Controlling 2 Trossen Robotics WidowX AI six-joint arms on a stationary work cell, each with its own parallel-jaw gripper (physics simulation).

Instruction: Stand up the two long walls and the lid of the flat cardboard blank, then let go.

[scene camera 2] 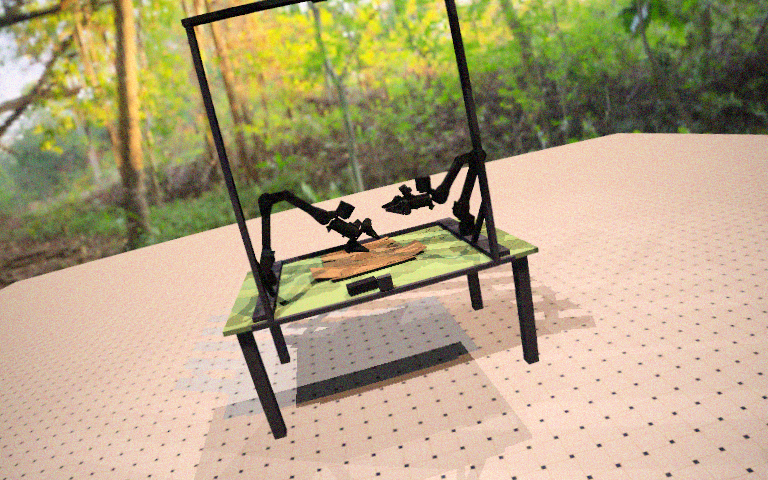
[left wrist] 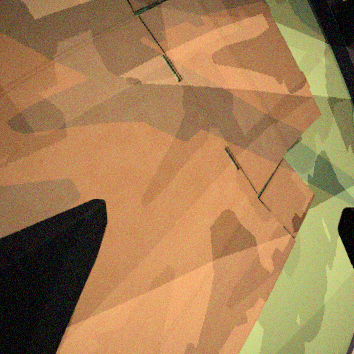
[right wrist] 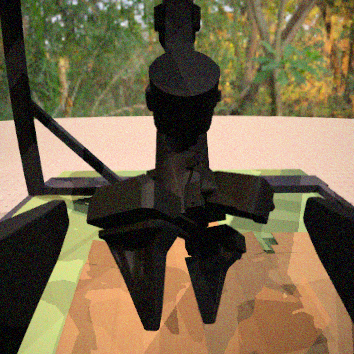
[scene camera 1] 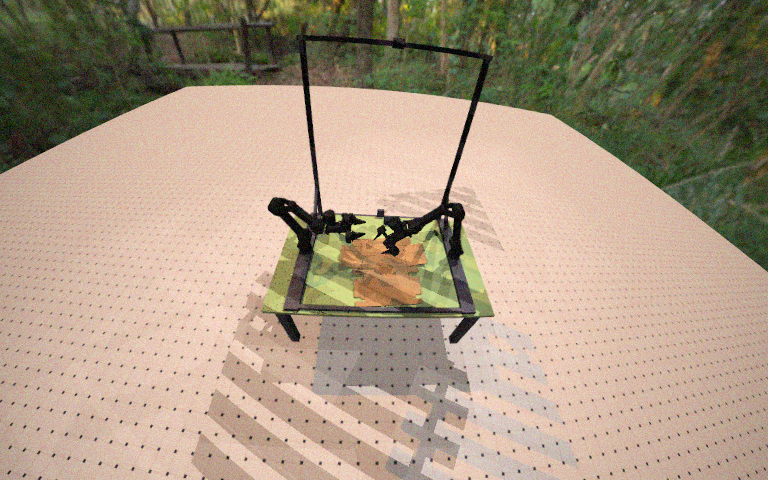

Note:
The left gripper [scene camera 2: 374, 245] is open, holding nothing. The right gripper [right wrist: 187, 210] is open, with nothing in its grasp. Also in view: a black rail [scene camera 1: 462, 289].
The left gripper also shows in the left wrist view [left wrist: 224, 214] and in the right wrist view [right wrist: 184, 326]. The black rail also shows in scene camera 2 [scene camera 2: 451, 225] and in the right wrist view [right wrist: 54, 185].

